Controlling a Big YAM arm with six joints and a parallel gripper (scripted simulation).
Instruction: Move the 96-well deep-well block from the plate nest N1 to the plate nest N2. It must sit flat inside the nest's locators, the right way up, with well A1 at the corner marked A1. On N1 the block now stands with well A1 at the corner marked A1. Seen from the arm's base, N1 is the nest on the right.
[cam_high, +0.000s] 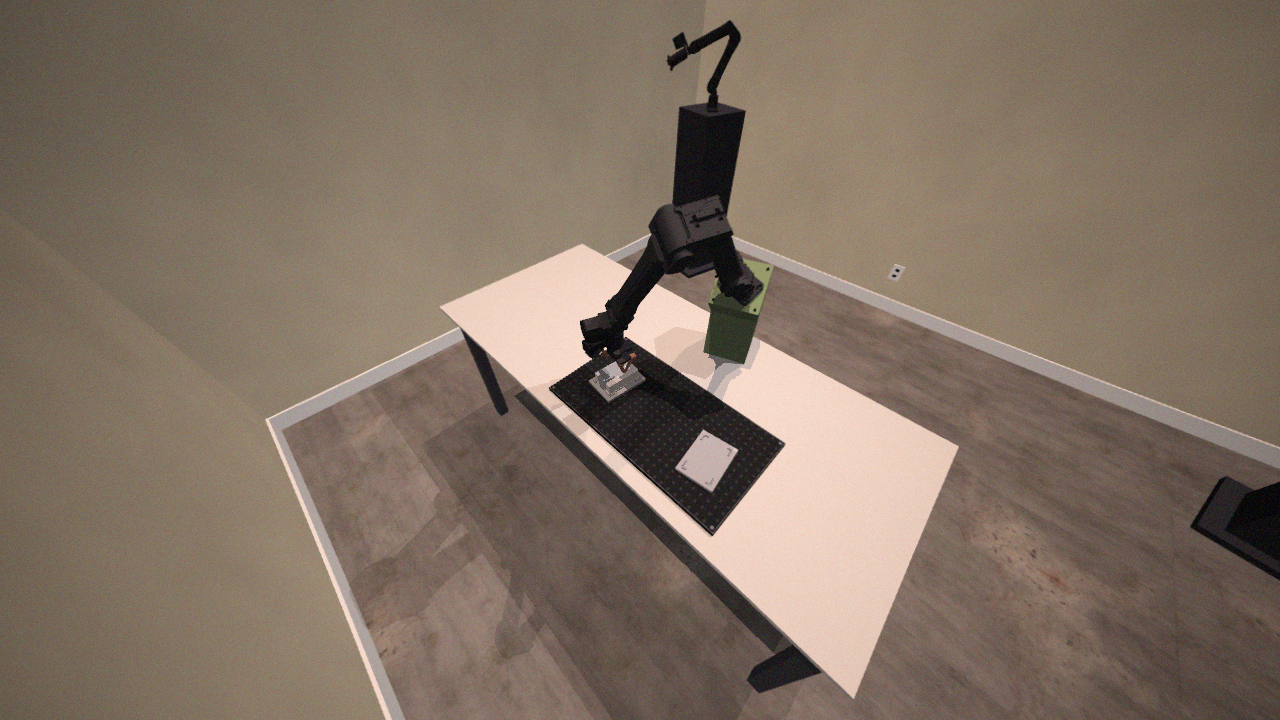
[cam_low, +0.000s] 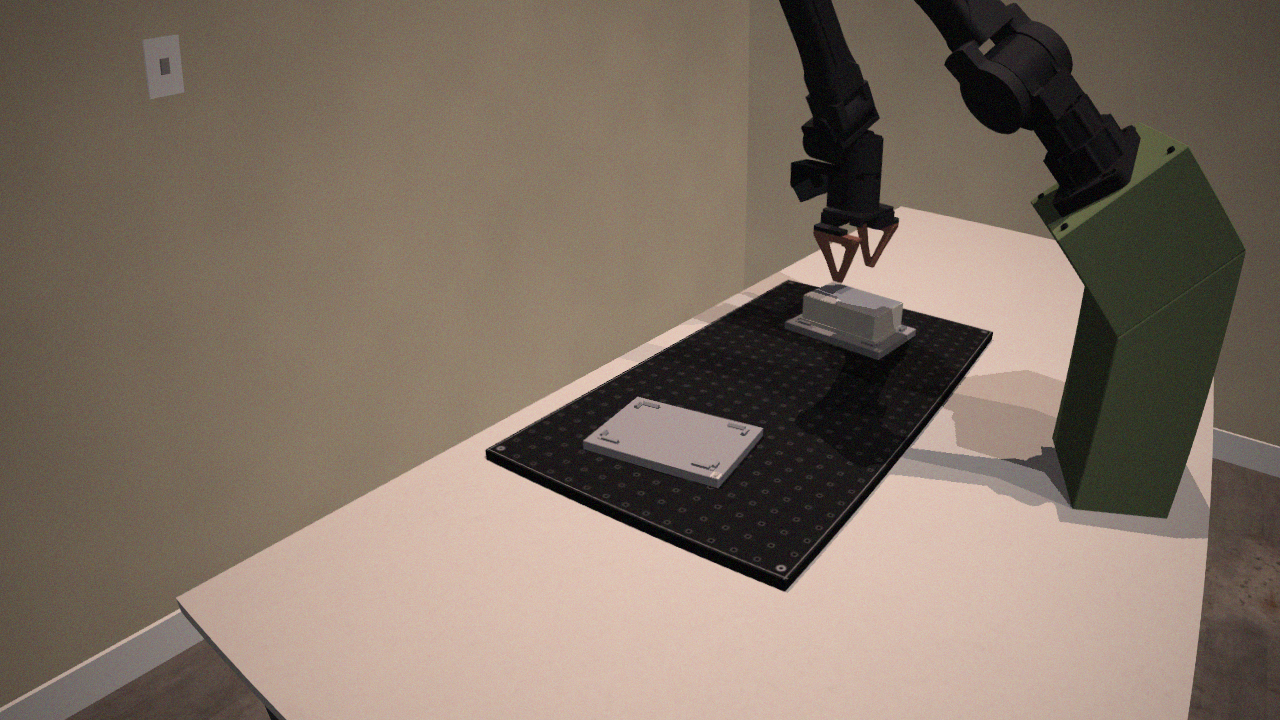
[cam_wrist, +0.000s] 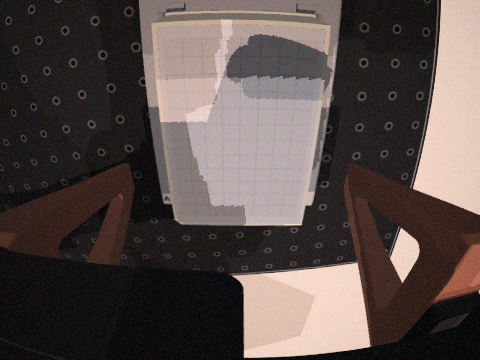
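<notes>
The 96-well deep-well block lies 7 cm below my hand. Round my hand: plate nest N2: 41 cm to the left, 9 cm below, 7 cm behind; plate nest N1: 9 cm below.
</notes>
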